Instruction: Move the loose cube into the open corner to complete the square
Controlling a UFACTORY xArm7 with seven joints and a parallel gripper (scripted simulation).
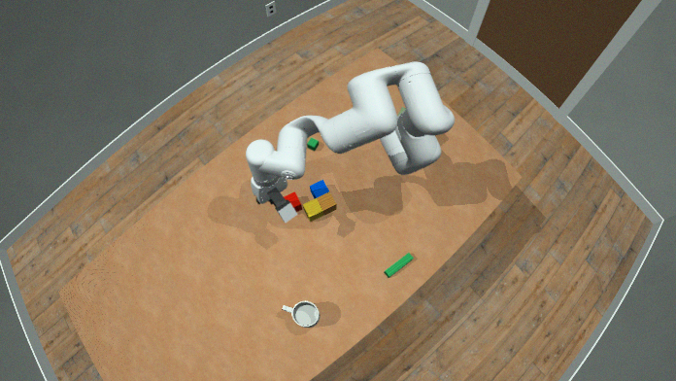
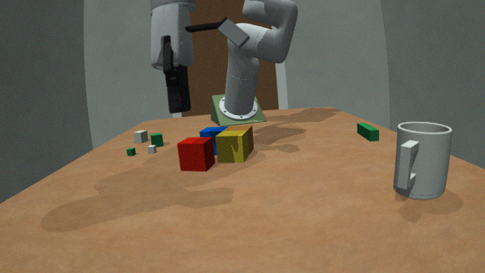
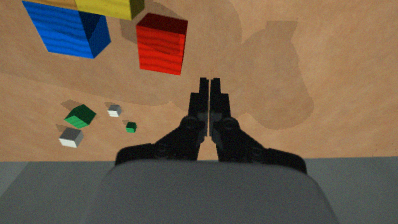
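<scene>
Now: the red cube 50 mm behind my hand, 20 mm to the left of it and 100 mm below it. The rest, counted from my hand: yellow cube: 80 mm behind, 90 mm to the left, 100 mm below; orange cube: 120 mm behind, 100 mm to the left, 100 mm below; blue cube: 140 mm behind, 60 mm to the left, 100 mm below.
</scene>
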